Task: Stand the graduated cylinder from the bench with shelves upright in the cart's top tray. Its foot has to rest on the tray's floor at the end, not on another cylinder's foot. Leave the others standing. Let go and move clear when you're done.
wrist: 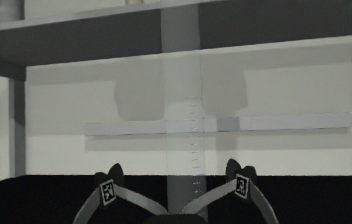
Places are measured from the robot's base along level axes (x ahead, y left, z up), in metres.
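Where they show: hand, tool point: (175,178).
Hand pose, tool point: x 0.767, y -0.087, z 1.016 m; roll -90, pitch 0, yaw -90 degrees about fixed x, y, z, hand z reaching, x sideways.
Observation:
After its pixels a point has its place.
The graduated cylinder (183,90) @[y -0.099, x 0.755, z 1.107 m] is tall, clear and upright in the middle of the wrist view, with small graduation marks down its right side. Its top runs out of the picture, and its foot is hidden low down behind the gripper's body. My gripper (175,174) @[y -0.087, x 0.767, z 1.016 m] is open, one finger to the left and one to the right of the cylinder, with a gap on both sides. How far the cylinder stands in front of the fingertips is hard to tell. The cart and its top tray do not show.
A grey shelf (100,37) of the bench crosses the upper part, with parts of objects on it at the top left. A grey post (18,130) @[y 0.524, x 1.381, z 1.065 m] stands at the left. A pale horizontal bar (285,123) @[y -0.431, x 1.202, z 1.056 m] runs along the back panel (60,155) @[y 0.383, x 1.422, z 0.956 m] behind the cylinder. The bench top (40,200) @[y 0.266, x 1.102, z 0.886 m] is black.

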